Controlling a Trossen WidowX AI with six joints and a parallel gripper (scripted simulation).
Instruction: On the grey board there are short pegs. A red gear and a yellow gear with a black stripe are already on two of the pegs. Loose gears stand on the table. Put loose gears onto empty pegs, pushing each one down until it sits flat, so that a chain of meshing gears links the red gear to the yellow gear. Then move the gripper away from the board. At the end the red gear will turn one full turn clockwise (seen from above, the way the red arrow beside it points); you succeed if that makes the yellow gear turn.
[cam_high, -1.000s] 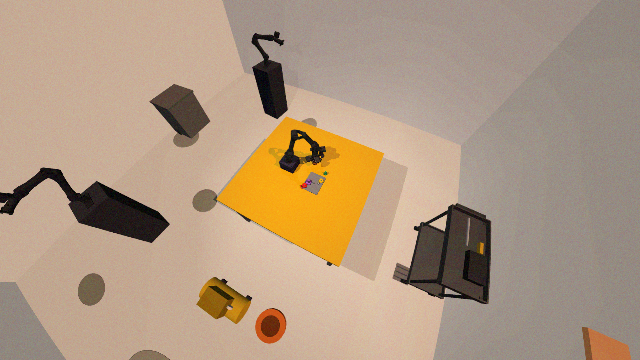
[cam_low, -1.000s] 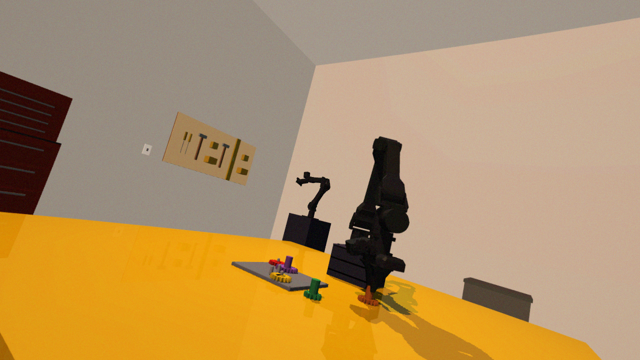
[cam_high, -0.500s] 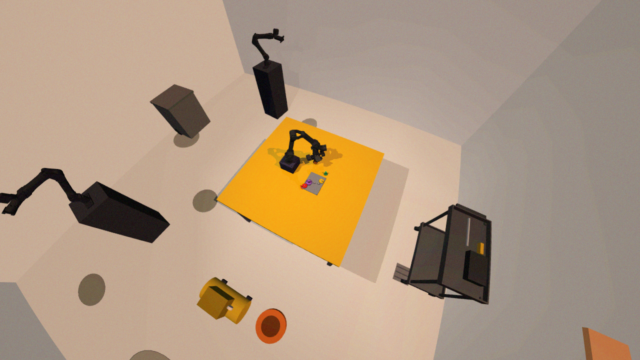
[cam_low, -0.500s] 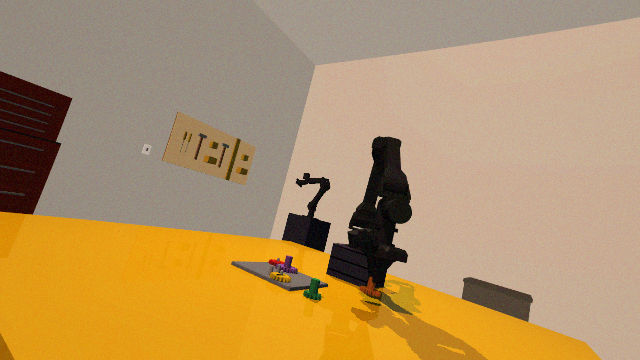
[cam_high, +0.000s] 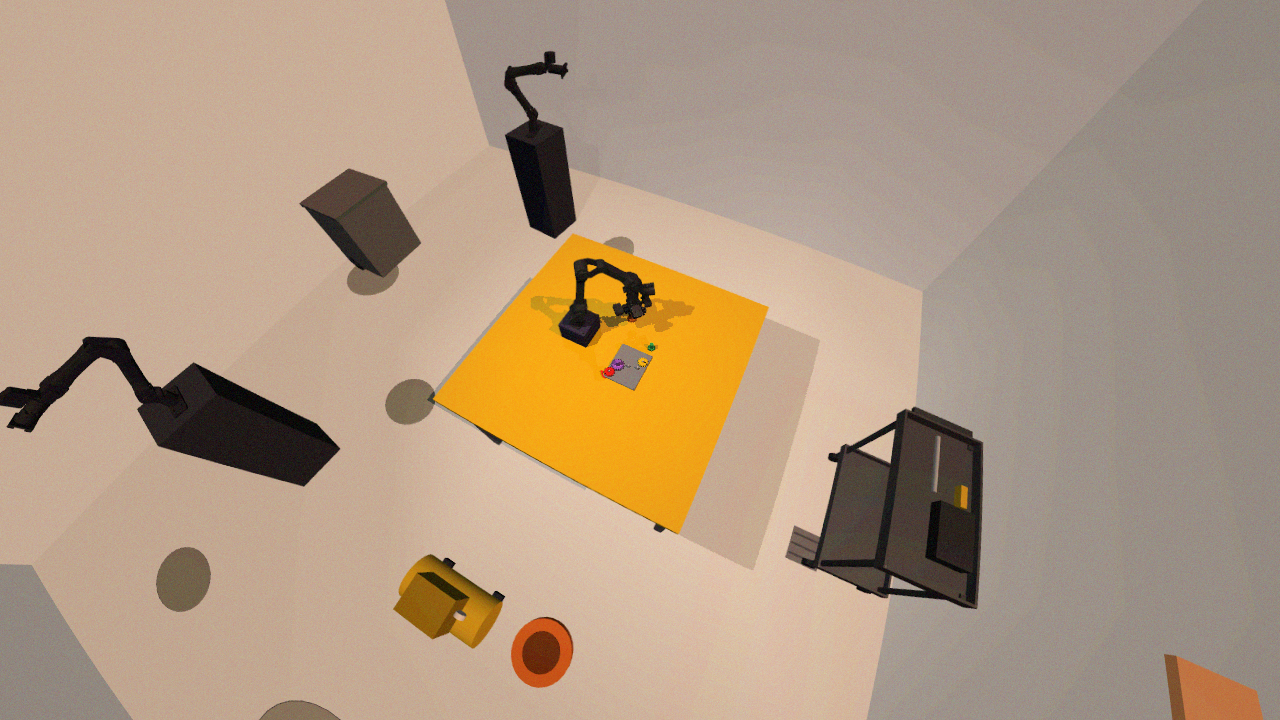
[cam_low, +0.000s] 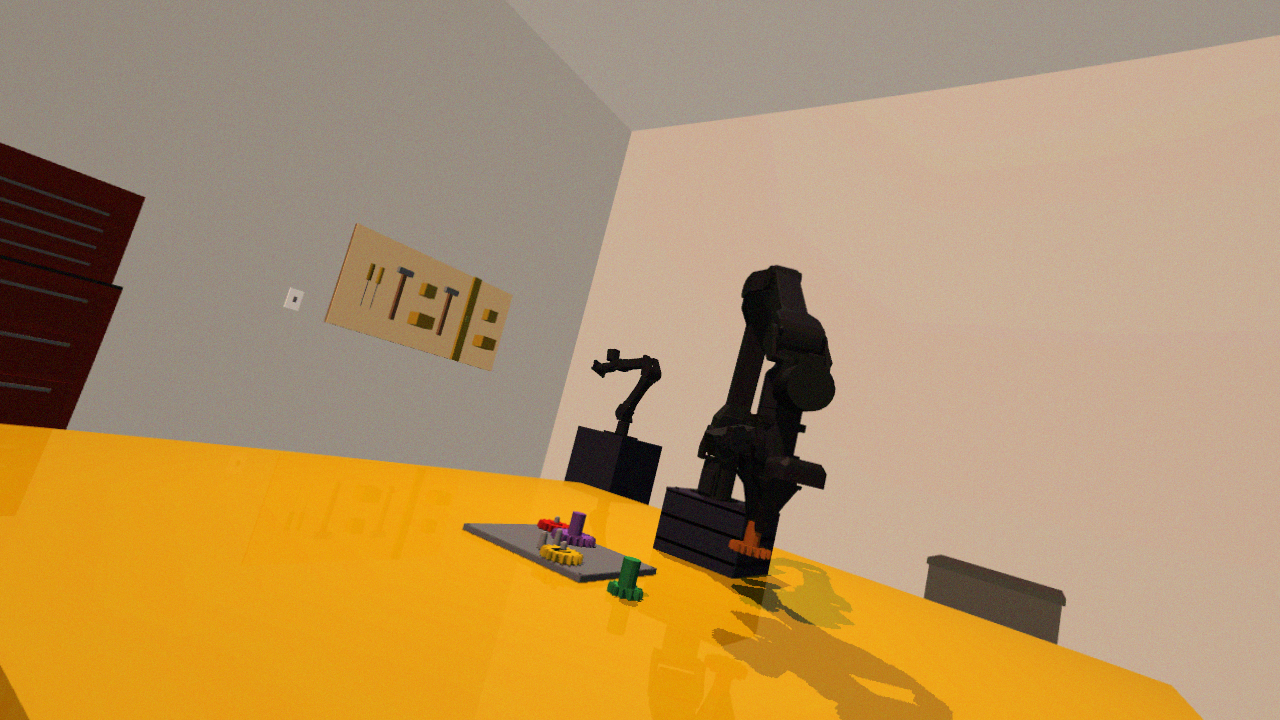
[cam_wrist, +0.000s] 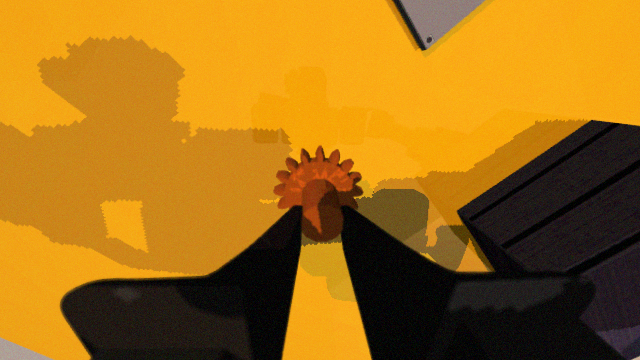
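Now: gripper tip 7 cm short of the purple gear, 24 cm to the left of it and 7 cm above it. From my gripper tip the other things lie so: green gear: 16 cm ahead, 6 cm to the right, 8 cm below; then orange gear: 1 cm below; then red gear: 6 cm ahead, 29 cm to the right, 8 cm below.
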